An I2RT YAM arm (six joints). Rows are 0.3 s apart.
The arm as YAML. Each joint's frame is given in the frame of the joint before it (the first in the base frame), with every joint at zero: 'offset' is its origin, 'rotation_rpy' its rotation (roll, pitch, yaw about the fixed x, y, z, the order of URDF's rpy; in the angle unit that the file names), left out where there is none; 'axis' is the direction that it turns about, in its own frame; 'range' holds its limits. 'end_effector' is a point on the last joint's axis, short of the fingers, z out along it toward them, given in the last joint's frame.
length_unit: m
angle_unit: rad
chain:
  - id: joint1
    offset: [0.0, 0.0, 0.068]
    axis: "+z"
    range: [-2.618, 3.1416]
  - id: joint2
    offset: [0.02, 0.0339, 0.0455]
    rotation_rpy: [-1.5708, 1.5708, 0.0]
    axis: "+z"
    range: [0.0, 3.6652]
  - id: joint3
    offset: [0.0, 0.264, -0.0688]
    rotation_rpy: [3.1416, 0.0, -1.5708]
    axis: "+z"
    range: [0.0, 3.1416]
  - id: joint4
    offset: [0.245, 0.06, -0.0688]
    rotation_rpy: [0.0, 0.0, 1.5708]
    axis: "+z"
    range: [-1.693, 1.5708]
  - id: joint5
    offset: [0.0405, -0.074, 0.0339]
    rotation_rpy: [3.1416, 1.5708, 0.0]
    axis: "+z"
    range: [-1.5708, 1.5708]
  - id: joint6
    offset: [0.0, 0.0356, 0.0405]
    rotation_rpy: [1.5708, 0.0, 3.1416]
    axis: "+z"
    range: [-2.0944, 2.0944]
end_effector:
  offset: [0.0, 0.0, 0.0]
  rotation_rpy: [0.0, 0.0, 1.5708]
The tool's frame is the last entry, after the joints.
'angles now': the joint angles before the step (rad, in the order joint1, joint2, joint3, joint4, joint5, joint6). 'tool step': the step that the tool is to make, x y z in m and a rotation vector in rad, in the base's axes. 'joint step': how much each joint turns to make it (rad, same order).
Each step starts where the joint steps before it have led.
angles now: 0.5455 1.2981 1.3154 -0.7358 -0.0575 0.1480
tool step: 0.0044 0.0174 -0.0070 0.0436 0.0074 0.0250
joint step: 0.0420 0.0357 -0.0094 0.0649 -0.0136 0.0421
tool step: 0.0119 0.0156 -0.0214 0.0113 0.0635 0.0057
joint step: 0.0185 0.0700 -0.0170 0.0443 -0.0201 0.0424
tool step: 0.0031 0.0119 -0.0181 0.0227 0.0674 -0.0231
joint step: 0.0248 0.0405 -0.0268 0.0326 -0.0049 0.0750
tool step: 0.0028 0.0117 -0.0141 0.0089 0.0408 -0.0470
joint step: 0.0272 0.0400 -0.0136 0.0324 0.0300 0.0751
